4 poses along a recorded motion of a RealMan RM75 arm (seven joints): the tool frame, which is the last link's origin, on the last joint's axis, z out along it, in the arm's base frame.
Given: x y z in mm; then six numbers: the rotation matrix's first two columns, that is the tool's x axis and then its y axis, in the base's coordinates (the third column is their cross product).
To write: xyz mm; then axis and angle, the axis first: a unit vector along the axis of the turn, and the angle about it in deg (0 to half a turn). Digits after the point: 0 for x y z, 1 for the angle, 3 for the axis.
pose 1, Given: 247, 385, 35, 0.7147, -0.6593, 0.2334, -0.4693, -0.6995, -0.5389
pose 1, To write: 247, 385, 35, -0.922, 0.323, -0.215, 153.8
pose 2, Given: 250, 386, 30, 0.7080, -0.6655, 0.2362, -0.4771, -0.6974, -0.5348
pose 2, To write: 250, 386, 30, -0.920, 0.327, -0.216, 154.2
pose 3, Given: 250, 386, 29, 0.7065, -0.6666, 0.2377, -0.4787, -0.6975, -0.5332
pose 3, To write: 250, 386, 29, -0.920, 0.328, -0.217, 154.3
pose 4, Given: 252, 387, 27, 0.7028, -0.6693, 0.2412, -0.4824, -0.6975, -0.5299
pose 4, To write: 252, 387, 27, -0.919, 0.329, -0.218, 154.7
